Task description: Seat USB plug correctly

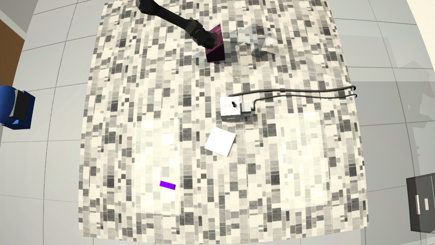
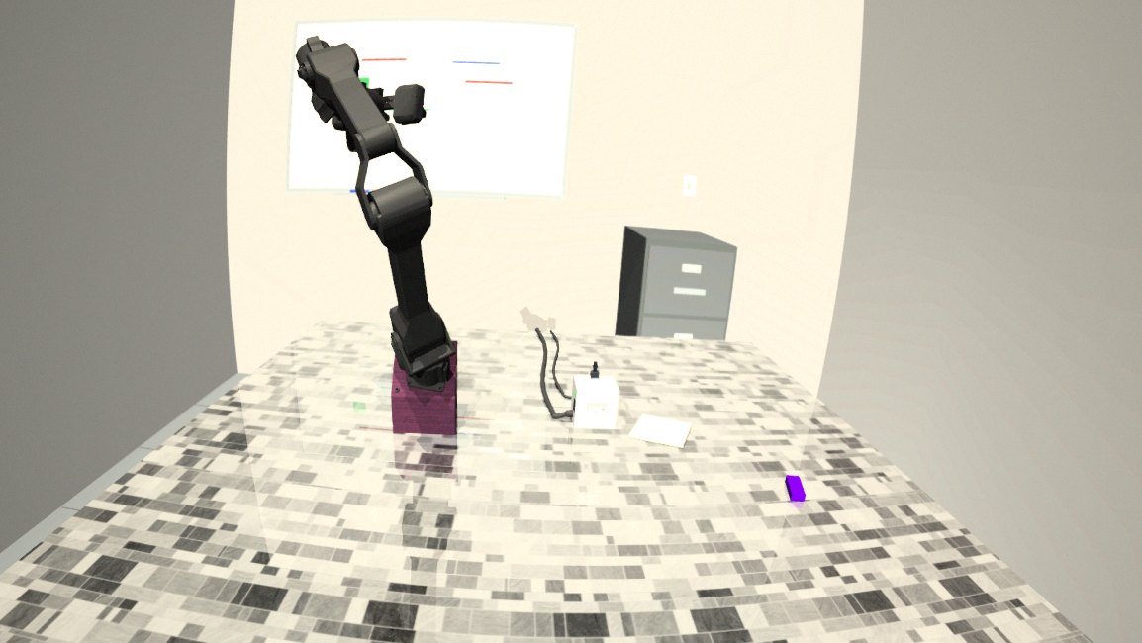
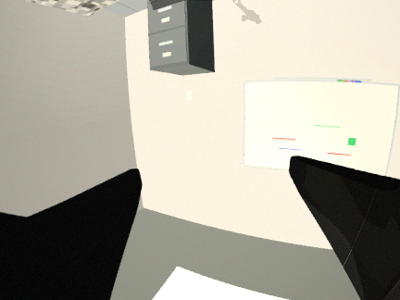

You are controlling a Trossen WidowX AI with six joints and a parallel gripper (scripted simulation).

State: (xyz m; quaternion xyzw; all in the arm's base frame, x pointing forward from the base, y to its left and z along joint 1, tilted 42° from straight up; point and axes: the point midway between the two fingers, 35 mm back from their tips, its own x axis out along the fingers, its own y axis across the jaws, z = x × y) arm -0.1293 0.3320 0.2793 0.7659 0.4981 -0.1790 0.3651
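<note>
My gripper tip is 370 mm short of the dark USB plug, 10 mm to the left of it and 450 mm above it. The rest, counted from my gripper tip: flat white pad: 490 mm ahead, 70 mm to the right, 540 mm below; purple block: 670 mm ahead, 290 mm to the right, 530 mm below.
</note>
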